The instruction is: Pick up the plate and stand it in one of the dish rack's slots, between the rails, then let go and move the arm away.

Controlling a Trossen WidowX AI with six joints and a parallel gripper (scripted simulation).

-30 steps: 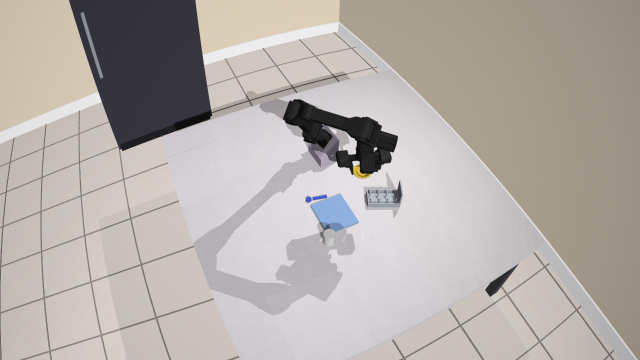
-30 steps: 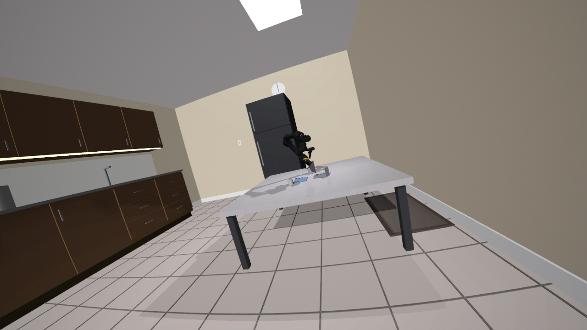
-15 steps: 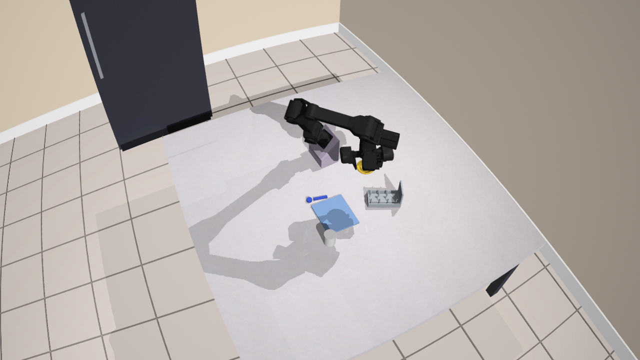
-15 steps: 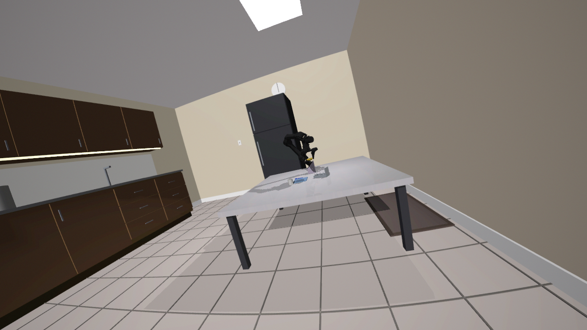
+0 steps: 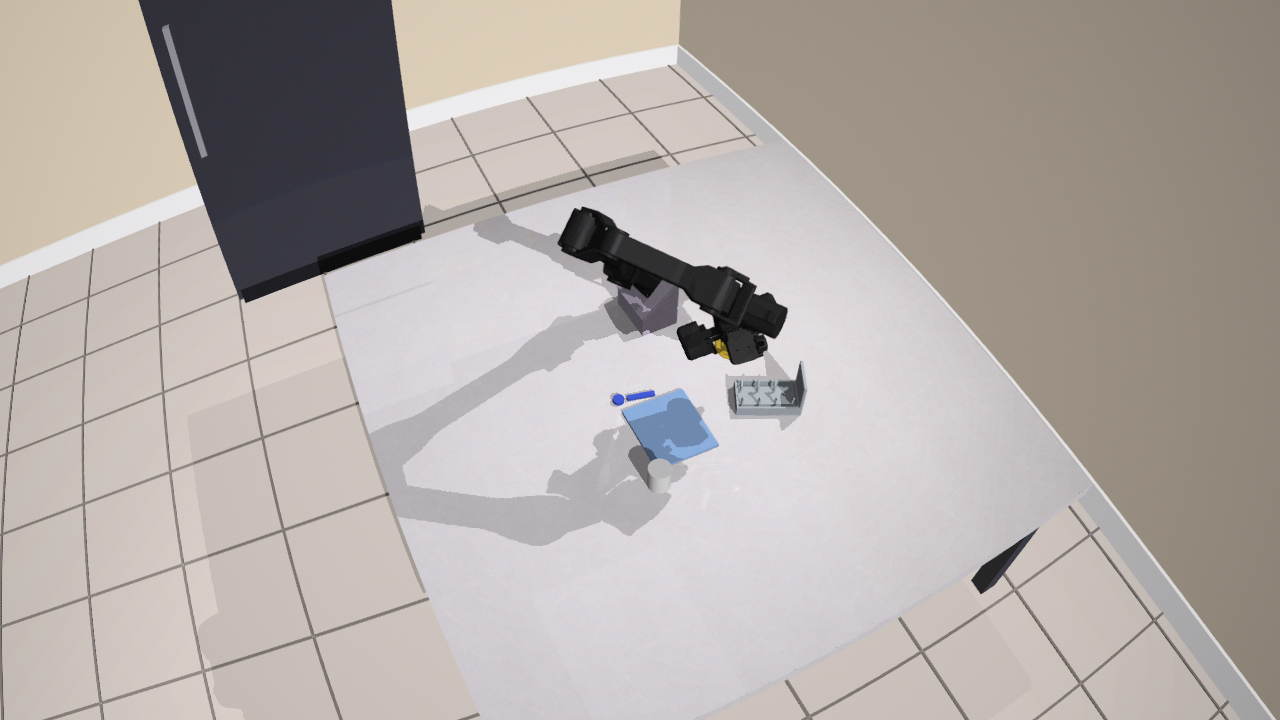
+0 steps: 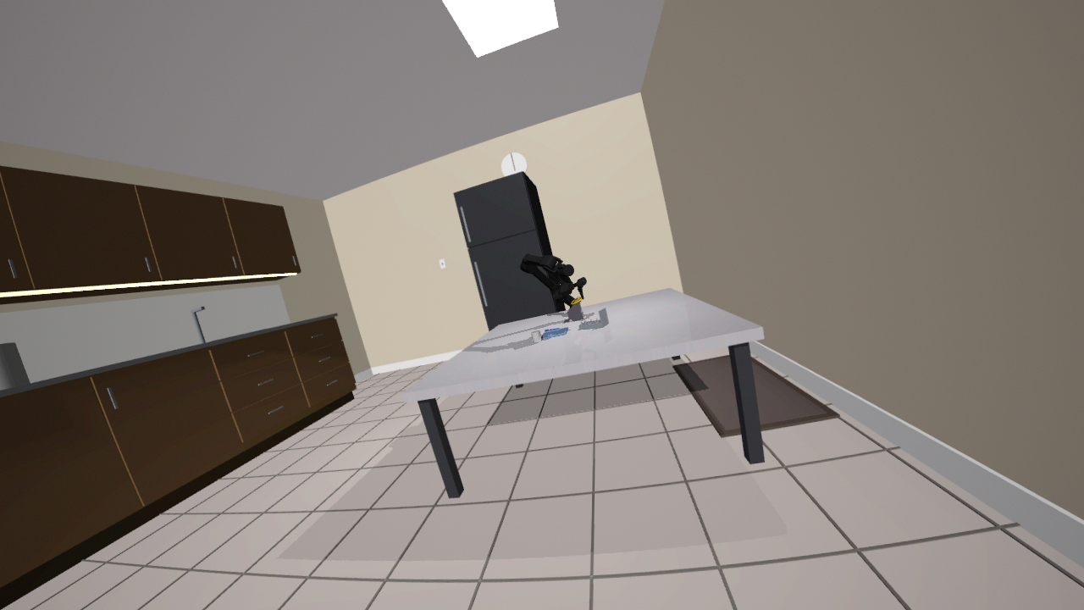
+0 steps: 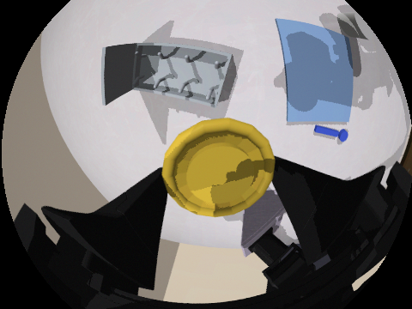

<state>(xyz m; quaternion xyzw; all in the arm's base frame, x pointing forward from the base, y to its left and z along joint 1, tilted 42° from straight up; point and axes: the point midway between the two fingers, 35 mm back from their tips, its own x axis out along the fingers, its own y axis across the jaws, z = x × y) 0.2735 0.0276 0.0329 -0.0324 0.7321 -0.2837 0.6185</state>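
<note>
Now: the grey dish rack 110 mm below my gripper tip, 70 mm ahead of it and 50 mm to the left of it. Round my gripper tip: blue spoon: 170 mm to the right, 120 mm below, 80 mm behind; then yellow plate: 10 mm above; then blue mat: 150 mm to the right, 130 mm below, 20 mm ahead.
</note>
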